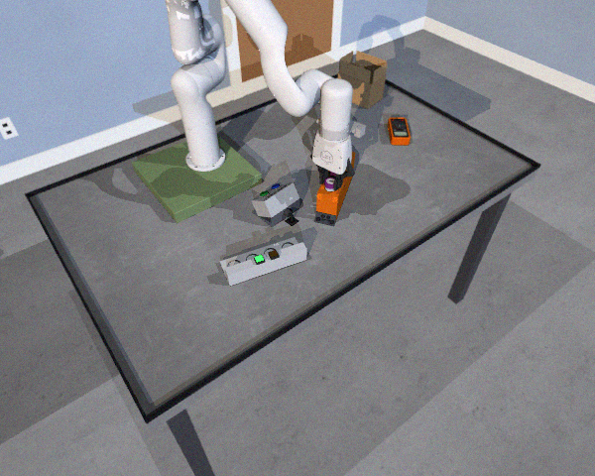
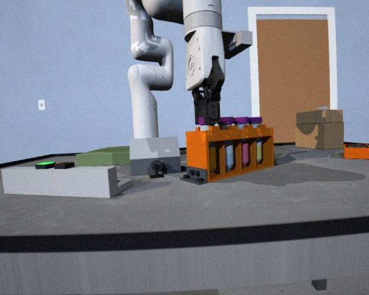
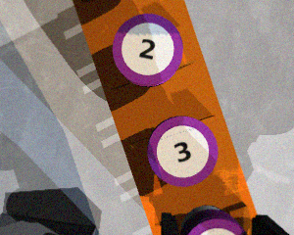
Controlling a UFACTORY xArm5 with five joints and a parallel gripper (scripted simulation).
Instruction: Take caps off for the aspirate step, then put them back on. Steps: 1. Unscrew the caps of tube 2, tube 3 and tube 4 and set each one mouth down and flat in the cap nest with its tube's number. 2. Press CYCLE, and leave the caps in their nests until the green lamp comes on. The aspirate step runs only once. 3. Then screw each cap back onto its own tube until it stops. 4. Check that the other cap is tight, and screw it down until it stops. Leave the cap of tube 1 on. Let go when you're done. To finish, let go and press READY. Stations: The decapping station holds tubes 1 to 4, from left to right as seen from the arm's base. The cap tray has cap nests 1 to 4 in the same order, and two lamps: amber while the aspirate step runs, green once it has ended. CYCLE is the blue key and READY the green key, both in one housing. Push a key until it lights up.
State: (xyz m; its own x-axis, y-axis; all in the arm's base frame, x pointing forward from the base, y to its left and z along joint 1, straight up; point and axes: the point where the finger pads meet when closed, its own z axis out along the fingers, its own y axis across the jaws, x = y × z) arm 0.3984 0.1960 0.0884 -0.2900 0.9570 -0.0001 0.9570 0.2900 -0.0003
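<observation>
The green READY key lies 150 mm to the right of my hand, 120 mm behind it and 60 mm below it. The rest, counted from my hand: tube (80 mm to the left, 80 mm below, 60 mm behind); then grey key housing (130 mm to the right, 110 mm behind, 70 mm below); then blue CYCLE key (130 mm behind, 100 mm to the right, 60 mm below).
</observation>
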